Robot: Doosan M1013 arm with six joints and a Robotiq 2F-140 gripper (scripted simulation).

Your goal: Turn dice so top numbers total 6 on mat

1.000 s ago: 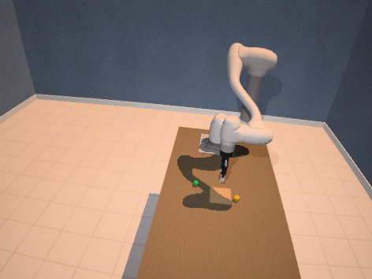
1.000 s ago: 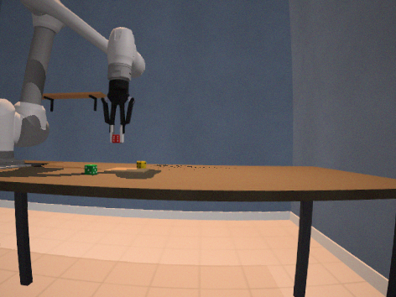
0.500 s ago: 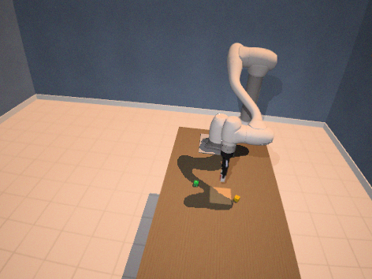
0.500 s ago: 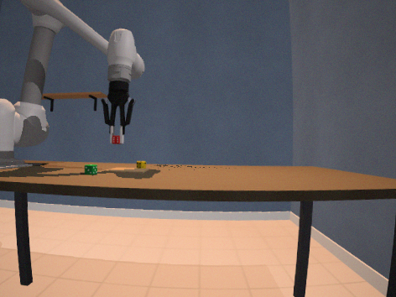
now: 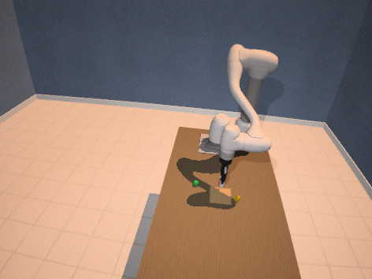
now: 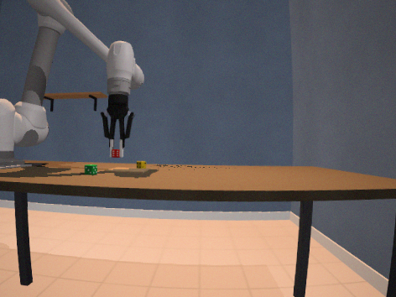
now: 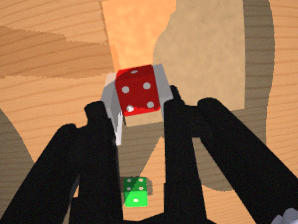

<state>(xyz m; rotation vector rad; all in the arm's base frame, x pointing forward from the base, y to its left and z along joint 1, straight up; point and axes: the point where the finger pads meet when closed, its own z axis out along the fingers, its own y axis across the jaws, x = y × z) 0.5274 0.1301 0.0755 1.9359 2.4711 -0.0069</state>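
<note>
The tan mat is 5 cm ahead of my hand, 1 cm to the left of it and 8 cm below it. Round my hand: yellow die 5 cm ahead, 12 cm to the left, 7 cm below; red die 2 cm below; green die 17 cm to the right, 7 cm below.
</note>
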